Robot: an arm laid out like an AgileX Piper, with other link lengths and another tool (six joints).
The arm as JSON. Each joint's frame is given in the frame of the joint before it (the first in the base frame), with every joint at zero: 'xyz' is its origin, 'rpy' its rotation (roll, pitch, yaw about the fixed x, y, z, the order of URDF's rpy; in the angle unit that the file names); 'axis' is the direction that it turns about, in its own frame. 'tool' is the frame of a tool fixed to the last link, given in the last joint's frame.
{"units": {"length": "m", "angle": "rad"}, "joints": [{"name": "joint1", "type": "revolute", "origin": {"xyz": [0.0, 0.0, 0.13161], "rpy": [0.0, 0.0, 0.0]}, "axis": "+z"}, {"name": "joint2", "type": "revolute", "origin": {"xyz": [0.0, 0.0, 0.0], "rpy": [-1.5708, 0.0, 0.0]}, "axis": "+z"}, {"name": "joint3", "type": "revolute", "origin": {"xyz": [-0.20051, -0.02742, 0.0], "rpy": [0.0, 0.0, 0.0]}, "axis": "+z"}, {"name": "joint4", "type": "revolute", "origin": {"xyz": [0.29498, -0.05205, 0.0], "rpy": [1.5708, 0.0, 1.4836]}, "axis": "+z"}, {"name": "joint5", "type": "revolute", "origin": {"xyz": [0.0, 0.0, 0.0], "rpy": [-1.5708, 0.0, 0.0]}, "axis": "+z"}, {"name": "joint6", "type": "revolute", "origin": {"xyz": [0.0, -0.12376, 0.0], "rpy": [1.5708, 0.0, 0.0]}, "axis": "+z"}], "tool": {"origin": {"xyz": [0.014, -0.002, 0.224], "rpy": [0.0, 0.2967, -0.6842]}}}
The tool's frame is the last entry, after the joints.
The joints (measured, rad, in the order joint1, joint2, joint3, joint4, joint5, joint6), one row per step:
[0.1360 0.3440 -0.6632 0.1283 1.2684 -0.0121]
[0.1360 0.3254 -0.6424 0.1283 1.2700 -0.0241]
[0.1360 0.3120 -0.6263 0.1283 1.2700 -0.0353]
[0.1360 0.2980 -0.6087 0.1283 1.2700 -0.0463]
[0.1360 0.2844 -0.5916 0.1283 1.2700 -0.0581]
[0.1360 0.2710 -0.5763 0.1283 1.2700 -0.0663]
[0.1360 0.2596 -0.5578 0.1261 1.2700 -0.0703]
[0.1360 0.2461 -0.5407 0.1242 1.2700 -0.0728]
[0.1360 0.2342 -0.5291 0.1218 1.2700 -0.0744]
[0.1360 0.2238 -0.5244 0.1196 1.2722 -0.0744]
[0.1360 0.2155 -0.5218 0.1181 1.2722 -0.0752]
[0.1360 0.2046 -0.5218 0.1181 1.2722 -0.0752]
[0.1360 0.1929 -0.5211 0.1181 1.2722 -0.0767]
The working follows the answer.
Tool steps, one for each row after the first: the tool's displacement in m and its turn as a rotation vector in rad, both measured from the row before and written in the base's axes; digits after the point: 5 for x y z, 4 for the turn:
[-0.00236 -0.00047 -0.00475 -0.0081 0.0012 0.0092]
[-0.00148 -0.00036 -0.00373 -0.0073 0.0003 0.0085]
[-0.00162 -0.00038 -0.00428 -0.0073 0.0013 0.0083]
[-0.00154 -0.00038 -0.00417 -0.0077 0.0010 0.0090]
[-0.00130 -0.00029 -0.00339 -0.0053 0.0002 0.0062]
[-0.00171 -0.00103 -0.00558 -0.0054 0.0059 0.0022]
[-0.00140 -0.00087 -0.00431 -0.0038 0.0028 0.0012]
[-0.00068 -0.00093 -0.00218 -0.0031 -0.0009 0.0003]
[-0.00043 -0.00078 0.00021 -0.0016 -0.0038 -0.0006]
[0.00029 -0.00048 0.00109 -0.0011 -0.0060 0.0000]
[0.00070 0.00010 0.00312 0.0015 -0.0108 0.0000]
[0.00064 0.00007 0.00303 0.0006 -0.0112 0.0011]

Tool pose at each row, in the base's axes (x y z in m, rotation vector in rad; rounded; the steps above come from the unrounded poses):
[0.29070 0.08102 0.09622 -1.0291 2.4808 -0.2495]
[0.28834 0.08055 0.09147 -1.0440 2.4775 -0.2563]
[0.28686 0.08019 0.08774 -1.0574 2.4737 -0.2628]
[0.28524 0.07981 0.08346 -1.0709 2.4707 -0.2689]
[0.28370 0.07943 0.07929 -1.0853 2.4671 -0.2754]
[0.28241 0.07914 0.07590 -1.0951 2.4641 -0.2801]
[0.28070 0.07811 0.07032 -1.1023 2.4686 -0.2834]
[0.27930 0.07724 0.06601 -1.1065 2.4708 -0.2864]
[0.27861 0.07632 0.06383 -1.1078 2.4701 -0.2908]
[0.27818 0.07554 0.06403 -1.1062 2.4674 -0.2948]
[0.27847 0.07506 0.06512 -1.1042 2.4622 -0.2991]
[0.27917 0.07516 0.06824 -1.0992 2.4526 -0.3024]
[0.27981 0.07523 0.07127 -1.0957 2.4420 -0.3067]

